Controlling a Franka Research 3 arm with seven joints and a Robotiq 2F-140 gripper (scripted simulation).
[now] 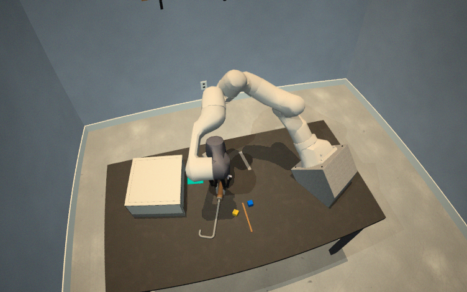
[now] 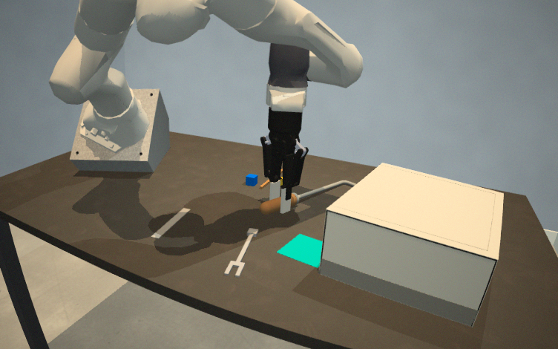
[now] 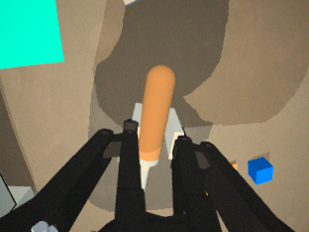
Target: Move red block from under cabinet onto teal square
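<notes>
Now: hand 100 mm past the blue cube, 150 mm to the right of it and 20 mm above it. The rest, counted from my hand: yellow cube: 150 mm to the left, 20 mm below; then hook tool: 100 mm ahead, 70 mm to the left, 20 mm below; then teal square: 80 mm ahead, 170 mm to the right, 40 mm below.
</notes>
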